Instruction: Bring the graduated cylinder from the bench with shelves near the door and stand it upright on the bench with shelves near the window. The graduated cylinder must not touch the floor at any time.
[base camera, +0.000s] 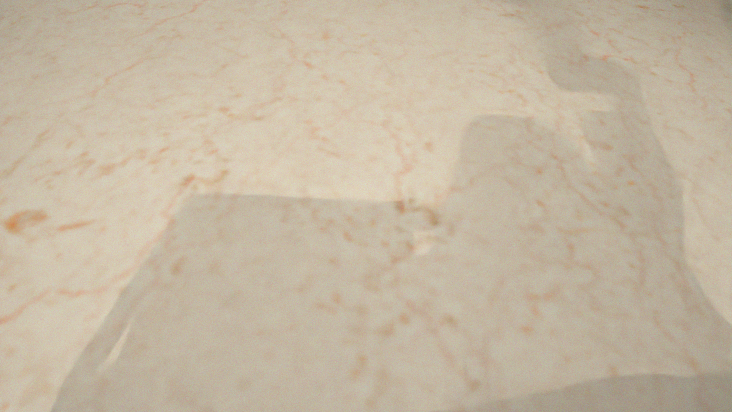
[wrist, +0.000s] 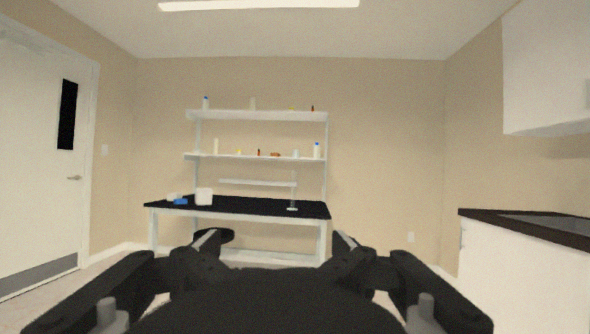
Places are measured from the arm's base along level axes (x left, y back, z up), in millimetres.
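Where they show: gripper, fingertip midpoint: (wrist: 277, 242).
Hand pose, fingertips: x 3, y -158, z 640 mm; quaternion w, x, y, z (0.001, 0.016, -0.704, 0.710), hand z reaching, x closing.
Each offset is from my fingertips to the top centre of the thing. Level surfaces: height alone.
The graduated cylinder @[dx -77, dy -1544, dz +60 mm] (wrist: 293, 192), clear and slim with a pale base, stands upright near the right end of the black top of the bench with shelves @[dz -275 mm] (wrist: 260, 206), which stands against the far wall near the door (wrist: 37, 175). My gripper (wrist: 277, 242) is open and empty, with its fingertips well apart. It is across the room from the bench, far from the cylinder. The other bench, near the window, does not show in either view.
A white box @[dx +702, dy -1634, dz -145 mm] (wrist: 204, 196) and a blue item @[dx +878, dy -1586, dz -235 mm] (wrist: 180, 201) lie on the bench's left part. Bottles stand on its shelves. A black stool (wrist: 214, 235) stands before the bench. At right are a dark-topped counter (wrist: 480, 215) and a wall cabinet (wrist: 545, 70). Marbled floor @[dz -1037 mm] (base camera: 307, 127) shows in the base view.
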